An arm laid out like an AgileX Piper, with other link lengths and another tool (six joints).
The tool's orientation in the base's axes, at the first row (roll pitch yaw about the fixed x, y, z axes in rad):
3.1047 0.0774 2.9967
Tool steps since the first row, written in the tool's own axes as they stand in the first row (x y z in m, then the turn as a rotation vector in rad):
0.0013 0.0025 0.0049 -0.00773 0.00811 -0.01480
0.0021 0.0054 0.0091 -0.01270 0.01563 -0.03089
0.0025 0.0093 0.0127 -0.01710 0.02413 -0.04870
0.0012 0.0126 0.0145 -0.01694 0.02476 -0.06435
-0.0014 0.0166 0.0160 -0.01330 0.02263 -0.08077
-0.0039 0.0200 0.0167 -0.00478 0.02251 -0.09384
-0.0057 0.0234 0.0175 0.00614 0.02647 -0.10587
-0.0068 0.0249 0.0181 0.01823 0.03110 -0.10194
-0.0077 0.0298 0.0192 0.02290 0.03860 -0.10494
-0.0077 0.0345 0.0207 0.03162 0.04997 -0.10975
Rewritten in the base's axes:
-0.0005 0.0028 -0.0049 0.00756 0.00654 0.01564
-0.0006 0.0059 -0.0090 0.01221 0.01285 0.03233
-0.0001 0.0099 -0.0125 0.01630 0.02018 0.05073
0.0018 0.0130 -0.0141 0.01495 0.02042 0.06633
0.0050 0.0166 -0.0152 0.00972 0.01843 0.08233
0.0080 0.0196 -0.0156 0.00023 0.01920 0.09469
0.0104 0.0228 -0.0161 -0.01097 0.02439 0.10598
0.0117 0.0241 -0.0166 -0.02192 0.03081 0.10130
0.0134 0.0289 -0.0174 -0.02571 0.03882 0.10420
0.0142 0.0335 -0.0188 -0.03310 0.05120 0.10874

